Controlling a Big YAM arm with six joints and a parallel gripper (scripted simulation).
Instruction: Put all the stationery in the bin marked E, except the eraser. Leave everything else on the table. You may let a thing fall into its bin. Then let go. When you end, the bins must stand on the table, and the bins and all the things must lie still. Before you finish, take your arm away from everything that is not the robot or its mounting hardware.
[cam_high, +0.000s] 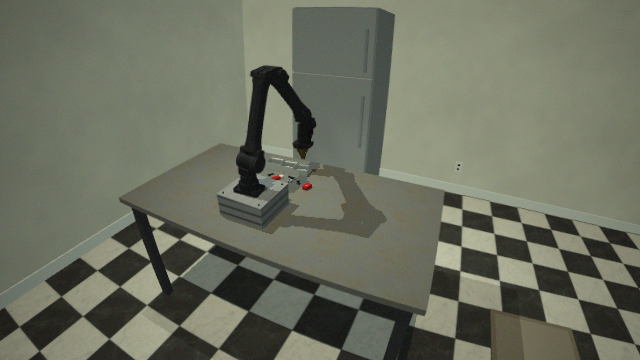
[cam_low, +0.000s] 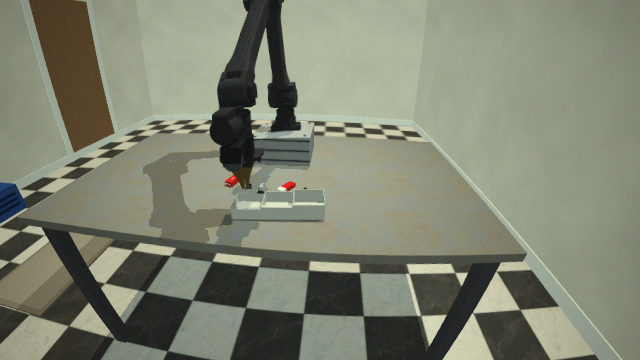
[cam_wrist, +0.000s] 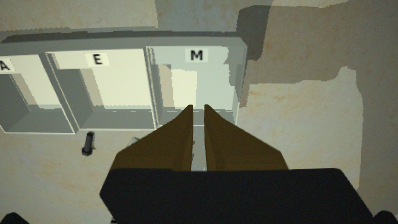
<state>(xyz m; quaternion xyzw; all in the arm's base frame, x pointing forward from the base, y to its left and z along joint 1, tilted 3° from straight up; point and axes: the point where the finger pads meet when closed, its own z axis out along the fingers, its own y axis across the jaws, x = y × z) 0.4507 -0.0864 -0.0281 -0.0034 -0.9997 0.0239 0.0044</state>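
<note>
My gripper is now 1 cm past the joined bins, 9 cm to the right of it and 6 cm above it. Also, from my hand: black AAA battery: 10 cm behind, 3 cm to the left, 8 cm below; then grey pencil sharpener: 14 cm behind, 2 cm to the left, 8 cm below; then black die: 14 cm behind, 2 cm to the right, 8 cm below.
</note>
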